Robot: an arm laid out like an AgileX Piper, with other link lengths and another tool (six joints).
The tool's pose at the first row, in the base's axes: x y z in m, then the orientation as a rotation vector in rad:
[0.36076, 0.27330, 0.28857, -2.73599, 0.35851, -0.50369]
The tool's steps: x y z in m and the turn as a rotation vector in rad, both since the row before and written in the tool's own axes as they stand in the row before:
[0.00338, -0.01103, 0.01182, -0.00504, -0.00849, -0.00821]
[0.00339, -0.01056, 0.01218, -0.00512, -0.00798, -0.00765]
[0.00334, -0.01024, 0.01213, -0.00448, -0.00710, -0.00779]
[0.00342, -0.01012, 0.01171, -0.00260, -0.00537, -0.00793]
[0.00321, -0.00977, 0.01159, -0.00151, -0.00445, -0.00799]
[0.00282, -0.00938, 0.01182, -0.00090, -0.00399, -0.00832]
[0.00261, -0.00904, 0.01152, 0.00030, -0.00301, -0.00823]
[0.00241, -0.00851, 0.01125, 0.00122, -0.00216, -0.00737]
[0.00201, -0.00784, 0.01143, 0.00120, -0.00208, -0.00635]
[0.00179, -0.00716, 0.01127, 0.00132, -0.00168, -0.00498]
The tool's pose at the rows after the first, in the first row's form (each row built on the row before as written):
[0.37036, 0.28562, 0.28321, -2.74471, 0.34702, -0.49383]
[0.37988, 0.29766, 0.27722, -2.75318, 0.33640, -0.48449]
[0.38914, 0.30944, 0.27101, -2.76088, 0.32555, -0.47639]
[0.39817, 0.32102, 0.26504, -2.76648, 0.31427, -0.47078]
[0.40679, 0.33234, 0.25891, -2.77086, 0.30276, -0.46649]
[0.41496, 0.34351, 0.25227, -2.77462, 0.29069, -0.46292]
[0.42268, 0.35439, 0.24568, -2.77699, 0.27858, -0.46072]
[0.42995, 0.36480, 0.23908, -2.77806, 0.26757, -0.45951]
[0.43674, 0.37477, 0.23197, -2.77884, 0.25798, -0.45815]
[0.44312, 0.38415, 0.22471, -2.77907, 0.25034, -0.45702]

